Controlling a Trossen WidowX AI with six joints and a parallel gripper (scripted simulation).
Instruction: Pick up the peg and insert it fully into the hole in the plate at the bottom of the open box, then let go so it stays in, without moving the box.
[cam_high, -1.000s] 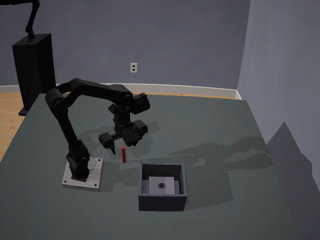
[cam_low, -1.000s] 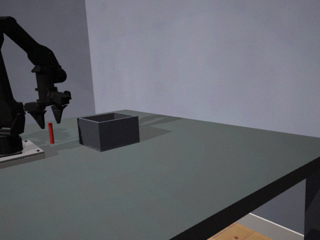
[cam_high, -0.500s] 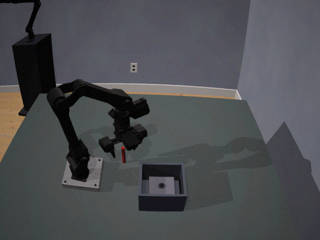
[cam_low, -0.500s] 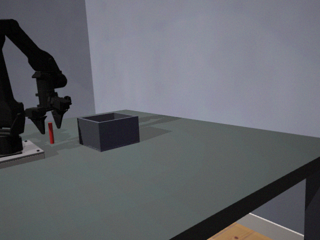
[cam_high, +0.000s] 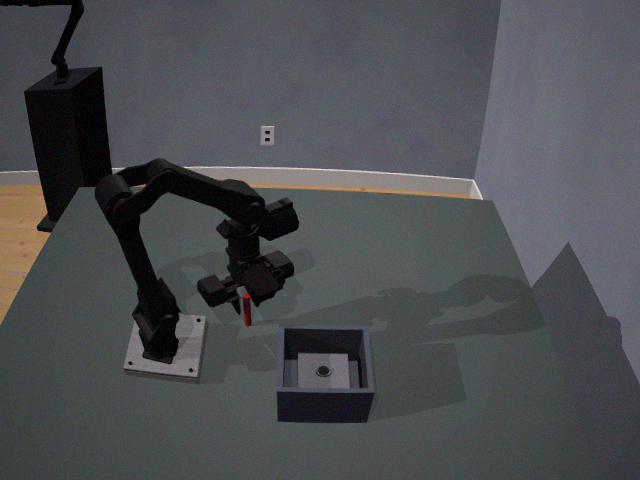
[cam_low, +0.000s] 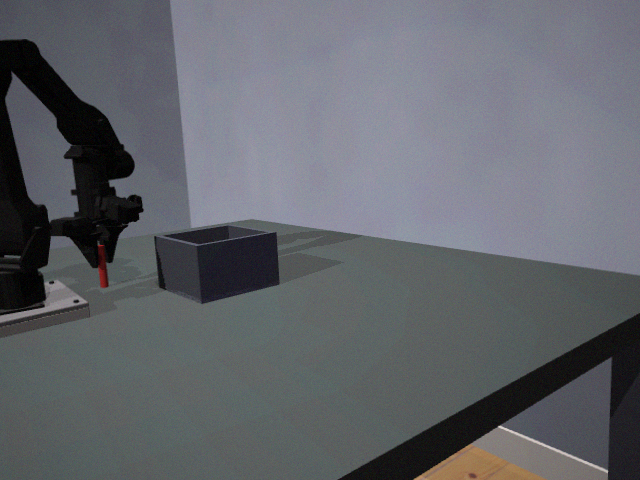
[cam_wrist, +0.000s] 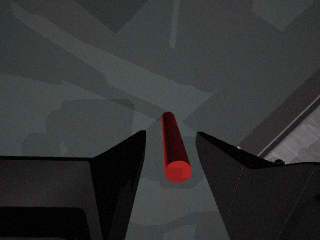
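My hand is 170 mm short of the plate, 150 mm to the left of it and 30 mm above it. Round my hand: red peg (40 mm below); then box (170 mm ahead, 150 mm to the right, 50 mm below).
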